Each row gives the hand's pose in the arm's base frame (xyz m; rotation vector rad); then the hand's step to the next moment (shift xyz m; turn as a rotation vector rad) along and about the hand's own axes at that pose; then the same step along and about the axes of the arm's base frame.
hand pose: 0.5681 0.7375 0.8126 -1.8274 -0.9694 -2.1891
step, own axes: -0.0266 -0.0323 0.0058 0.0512 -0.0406 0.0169
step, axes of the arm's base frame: -0.0039 0.0207 -0.0366 -0.0187 0.0562 0.0324
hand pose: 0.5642 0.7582 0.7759 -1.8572 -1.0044 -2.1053
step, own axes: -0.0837 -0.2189 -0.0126 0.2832 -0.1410 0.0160
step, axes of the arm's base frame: -0.1081 0.1341 -0.1594 -0.1228 0.2028 0.2101
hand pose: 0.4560 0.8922 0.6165 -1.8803 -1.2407 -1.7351
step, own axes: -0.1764 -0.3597 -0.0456 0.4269 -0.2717 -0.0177
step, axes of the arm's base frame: -0.2798 0.1094 -0.2689 -0.2567 0.3103 0.3069
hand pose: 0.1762 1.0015 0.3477 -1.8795 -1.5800 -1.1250
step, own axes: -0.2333 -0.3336 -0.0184 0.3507 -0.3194 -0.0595
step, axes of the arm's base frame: -0.3276 -0.0691 -0.2322 -0.3161 0.2450 0.2619
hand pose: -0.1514 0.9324 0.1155 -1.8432 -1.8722 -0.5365
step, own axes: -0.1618 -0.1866 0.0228 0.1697 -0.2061 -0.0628
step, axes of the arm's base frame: -0.1875 -0.1251 -0.1035 -0.2028 0.0977 0.1567
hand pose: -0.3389 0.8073 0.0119 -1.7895 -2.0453 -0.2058
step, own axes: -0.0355 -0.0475 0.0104 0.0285 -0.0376 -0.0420
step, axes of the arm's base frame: -0.0453 -0.0363 -0.0161 -0.0304 0.0042 0.0552
